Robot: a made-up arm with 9 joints. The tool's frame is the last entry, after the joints. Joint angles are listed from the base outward.
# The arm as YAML. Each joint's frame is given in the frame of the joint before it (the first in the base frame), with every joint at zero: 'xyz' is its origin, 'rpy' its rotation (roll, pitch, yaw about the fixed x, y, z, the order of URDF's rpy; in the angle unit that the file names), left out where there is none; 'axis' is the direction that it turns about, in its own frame. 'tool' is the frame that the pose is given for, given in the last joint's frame.
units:
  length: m
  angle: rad
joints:
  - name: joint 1
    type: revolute
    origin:
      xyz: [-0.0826, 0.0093, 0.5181]
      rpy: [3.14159, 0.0, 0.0]
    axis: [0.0, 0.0, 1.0]
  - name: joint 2
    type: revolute
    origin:
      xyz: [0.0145, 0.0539, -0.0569]
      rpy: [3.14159, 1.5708, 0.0]
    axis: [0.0, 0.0, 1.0]
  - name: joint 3
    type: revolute
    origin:
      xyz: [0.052, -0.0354, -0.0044]
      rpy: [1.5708, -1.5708, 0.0]
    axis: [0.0, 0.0, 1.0]
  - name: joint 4
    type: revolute
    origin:
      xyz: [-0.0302, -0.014, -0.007]
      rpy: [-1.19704, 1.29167, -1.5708]
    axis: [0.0, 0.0, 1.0]
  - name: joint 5
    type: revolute
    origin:
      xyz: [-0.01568, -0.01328, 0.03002]
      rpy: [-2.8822, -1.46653, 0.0]
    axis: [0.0, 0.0, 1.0]
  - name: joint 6
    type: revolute
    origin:
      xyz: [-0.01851, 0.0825, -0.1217]
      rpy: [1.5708, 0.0, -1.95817]
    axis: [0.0, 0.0, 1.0]
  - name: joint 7
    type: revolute
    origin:
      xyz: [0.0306, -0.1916, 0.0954]
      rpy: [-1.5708, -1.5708, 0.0]
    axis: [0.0, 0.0, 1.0]
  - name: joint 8
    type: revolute
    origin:
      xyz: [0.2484, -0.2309, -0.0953]
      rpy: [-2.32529, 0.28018, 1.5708]
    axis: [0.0, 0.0, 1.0]
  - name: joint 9
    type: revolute
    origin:
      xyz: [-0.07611, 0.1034, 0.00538]
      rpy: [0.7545, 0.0, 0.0]
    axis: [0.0, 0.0, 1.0]
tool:
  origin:
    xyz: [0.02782, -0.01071, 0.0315]
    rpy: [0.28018, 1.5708, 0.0]
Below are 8 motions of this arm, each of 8 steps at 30 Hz.
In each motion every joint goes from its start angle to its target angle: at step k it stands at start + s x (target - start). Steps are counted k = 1, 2, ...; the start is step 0. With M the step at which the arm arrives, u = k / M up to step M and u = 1 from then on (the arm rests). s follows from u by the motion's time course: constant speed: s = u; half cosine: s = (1 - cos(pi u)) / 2; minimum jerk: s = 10 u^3 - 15 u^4 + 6 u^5.
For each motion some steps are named. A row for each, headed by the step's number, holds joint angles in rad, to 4 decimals.
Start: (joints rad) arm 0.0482 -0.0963 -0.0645 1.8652 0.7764 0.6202 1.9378 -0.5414 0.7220
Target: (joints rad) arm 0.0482 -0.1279 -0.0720 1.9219 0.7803 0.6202 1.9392 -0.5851 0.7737
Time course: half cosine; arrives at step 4
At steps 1, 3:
1: 0.0482 -0.1009 -0.0656 1.8735 0.7770 0.6202 1.9380 -0.5478 0.7296
3: 0.0482 -0.1233 -0.0709 1.9136 0.7797 0.6202 1.9390 -0.5787 0.7661

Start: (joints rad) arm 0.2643 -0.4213 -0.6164 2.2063 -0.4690 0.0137 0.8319 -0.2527 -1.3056
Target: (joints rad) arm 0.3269 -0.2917 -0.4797 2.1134 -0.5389 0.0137 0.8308 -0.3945 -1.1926
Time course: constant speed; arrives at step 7
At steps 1, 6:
1: 0.2732 -0.4028 -0.5969 2.1930 -0.4790 0.0137 0.8317 -0.2730 -1.2895
6: 0.3180 -0.3102 -0.4992 2.1267 -0.5289 0.0137 0.8310 -0.3742 -1.2087

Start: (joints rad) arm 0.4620 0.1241 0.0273 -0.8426 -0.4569 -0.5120 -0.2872 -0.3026 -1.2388
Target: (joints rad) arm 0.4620 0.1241 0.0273 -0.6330 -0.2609 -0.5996 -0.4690 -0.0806 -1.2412
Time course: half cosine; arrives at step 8
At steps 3, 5, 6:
3: 0.4620 0.1241 0.0273 -0.7779 -0.3964 -0.5390 -0.3433 -0.2341 -1.2395
5: 0.4620 0.1241 0.0273 -0.6977 -0.3214 -0.5726 -0.4129 -0.1491 -1.2405
6: 0.4620 0.1241 0.0273 -0.6637 -0.2896 -0.5868 -0.4424 -0.1131 -1.2408

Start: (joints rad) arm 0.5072 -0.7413 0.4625 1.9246 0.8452 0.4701 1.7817 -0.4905 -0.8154
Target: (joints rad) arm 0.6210 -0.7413 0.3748 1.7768 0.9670 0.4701 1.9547 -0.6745 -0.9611
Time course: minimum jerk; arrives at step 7
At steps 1, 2, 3, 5, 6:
1: 0.5098 -0.7413 0.4605 1.9212 0.8480 0.4701 1.7857 -0.4948 -0.8188
2: 0.5237 -0.7413 0.4498 1.9032 0.8628 0.4701 1.8067 -0.5171 -0.8365
3: 0.5491 -0.7413 0.4302 1.8702 0.8900 0.4701 1.8453 -0.5582 -0.8690
5: 0.6045 -0.7413 0.3875 1.7982 0.9494 0.4701 1.9297 -0.6479 -0.9400
6: 0.6184 -0.7413 0.3768 1.7802 0.9642 0.4701 1.9507 -0.6702 -0.9577

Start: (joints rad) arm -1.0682 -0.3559 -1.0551 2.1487 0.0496 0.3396 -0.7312 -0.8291 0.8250
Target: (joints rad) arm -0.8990 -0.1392 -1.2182 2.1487 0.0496 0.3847 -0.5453 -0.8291 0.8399
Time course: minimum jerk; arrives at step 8
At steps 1, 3, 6, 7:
1: -1.0655 -0.3524 -1.0577 2.1487 0.0496 0.3403 -0.7282 -0.8291 0.8252
3: -1.0216 -0.2963 -1.1000 2.1487 0.0496 0.3520 -0.6800 -0.8291 0.8291
6: -0.9165 -0.1616 -1.2013 2.1487 0.0496 0.3800 -0.5645 -0.8291 0.8384
7: -0.9017 -0.1427 -1.2156 2.1487 0.0496 0.3840 -0.5483 -0.8291 0.8397

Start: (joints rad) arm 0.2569 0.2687 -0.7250 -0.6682 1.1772 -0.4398 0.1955 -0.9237 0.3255
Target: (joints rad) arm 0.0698 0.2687 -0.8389 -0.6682 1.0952 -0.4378 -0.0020 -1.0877 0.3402
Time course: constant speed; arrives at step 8
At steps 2, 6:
2: 0.2101 0.2687 -0.7535 -0.6682 1.1567 -0.4393 0.1461 -0.9647 0.3292
6: 0.1166 0.2687 -0.8104 -0.6682 1.1157 -0.4383 0.0474 -1.0467 0.3365

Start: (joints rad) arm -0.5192 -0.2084 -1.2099 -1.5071 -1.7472 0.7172 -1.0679 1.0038 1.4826
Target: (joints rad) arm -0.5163 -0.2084 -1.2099 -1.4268 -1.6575 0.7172 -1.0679 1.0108 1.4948
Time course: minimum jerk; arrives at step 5
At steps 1, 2, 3, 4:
1: -0.5190 -0.2084 -1.2099 -1.5024 -1.7420 0.7172 -1.0679 1.0042 1.4833
2: -0.5183 -0.2084 -1.2099 -1.4816 -1.7187 0.7172 -1.0679 1.0060 1.4865
3: -0.5172 -0.2084 -1.2099 -1.4523 -1.6860 0.7172 -1.0679 1.0086 1.4909
4: -0.5165 -0.2084 -1.2099 -1.4315 -1.6627 0.7172 -1.0679 1.0104 1.4941

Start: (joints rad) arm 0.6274 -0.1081 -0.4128 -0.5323 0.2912 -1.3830 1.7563 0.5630 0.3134
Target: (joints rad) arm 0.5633 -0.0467 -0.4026 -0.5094 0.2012 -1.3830 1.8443 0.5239 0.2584
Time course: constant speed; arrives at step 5
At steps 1, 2, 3, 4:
1: 0.6146 -0.0958 -0.4108 -0.5277 0.2732 -1.3830 1.7739 0.5552 0.3024
2: 0.6018 -0.0835 -0.4087 -0.5231 0.2552 -1.3830 1.7915 0.5474 0.2914
3: 0.5889 -0.0713 -0.4067 -0.5186 0.2372 -1.3830 1.8091 0.5395 0.2804
4: 0.5761 -0.0590 -0.4046 -0.5140 0.2192 -1.3830 1.8267 0.5317 0.2694

